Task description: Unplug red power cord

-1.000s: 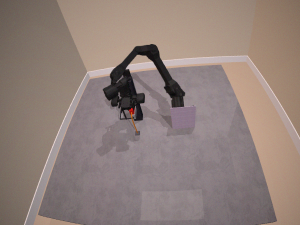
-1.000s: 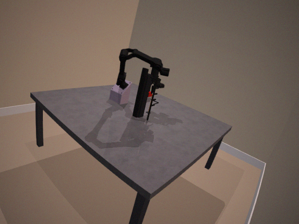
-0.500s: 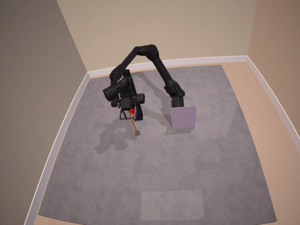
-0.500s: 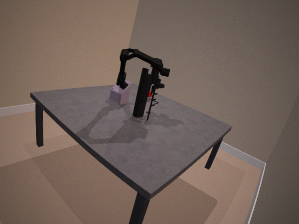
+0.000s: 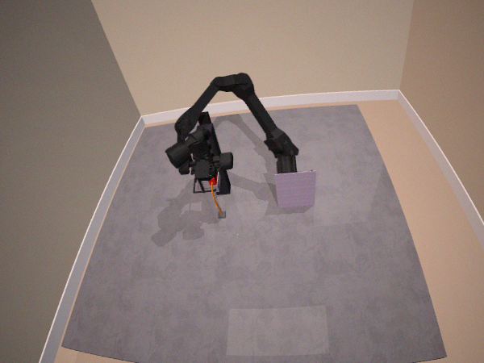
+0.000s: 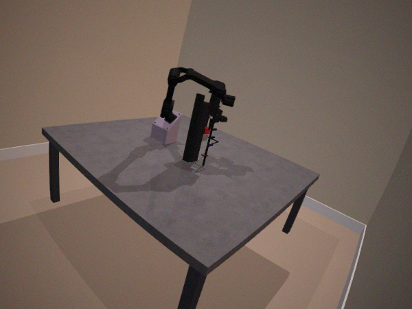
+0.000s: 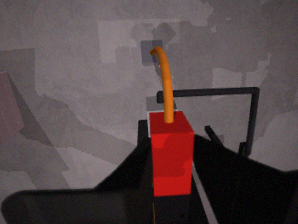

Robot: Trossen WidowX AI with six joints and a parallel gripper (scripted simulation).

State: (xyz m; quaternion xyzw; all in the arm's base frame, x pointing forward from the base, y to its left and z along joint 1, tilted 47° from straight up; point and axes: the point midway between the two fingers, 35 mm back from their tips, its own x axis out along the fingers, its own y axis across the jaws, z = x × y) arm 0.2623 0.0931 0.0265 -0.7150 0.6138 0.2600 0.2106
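Now: gripper tip 3 cm to the left of the red plug and 1 cm short of it.
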